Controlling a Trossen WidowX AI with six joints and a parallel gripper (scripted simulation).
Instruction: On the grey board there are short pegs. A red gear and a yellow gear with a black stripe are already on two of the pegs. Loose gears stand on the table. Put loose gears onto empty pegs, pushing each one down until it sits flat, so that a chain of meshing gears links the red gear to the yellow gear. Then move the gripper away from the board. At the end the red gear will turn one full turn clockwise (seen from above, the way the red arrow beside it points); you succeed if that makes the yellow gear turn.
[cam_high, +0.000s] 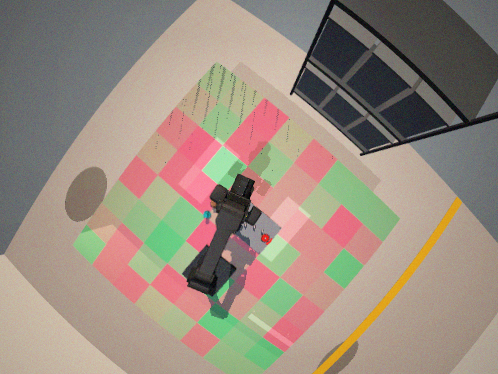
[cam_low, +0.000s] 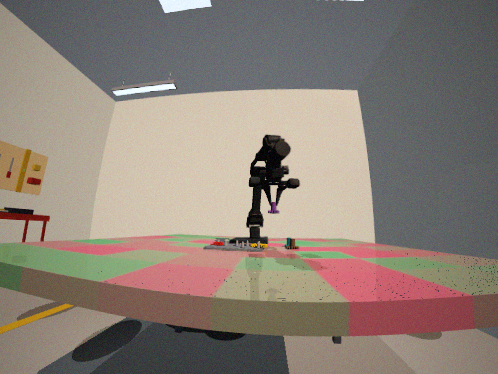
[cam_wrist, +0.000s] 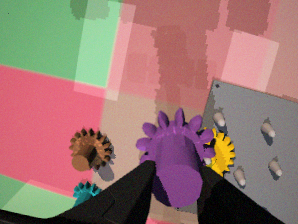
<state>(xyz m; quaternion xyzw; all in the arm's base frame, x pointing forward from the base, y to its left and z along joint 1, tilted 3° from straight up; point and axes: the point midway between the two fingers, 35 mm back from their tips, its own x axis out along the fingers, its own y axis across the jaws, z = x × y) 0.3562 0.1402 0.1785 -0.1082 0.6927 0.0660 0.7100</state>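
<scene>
The red gear lies 4 cm behind my gripper tip, 22 cm to the right of it and 15 cm below it. Round my gripper tip: purple gear (1 cm below); yellow gear (5 cm behind, 6 cm to the right, 15 cm below); brown gear (10 cm behind, 7 cm to the left, 15 cm below).
</scene>
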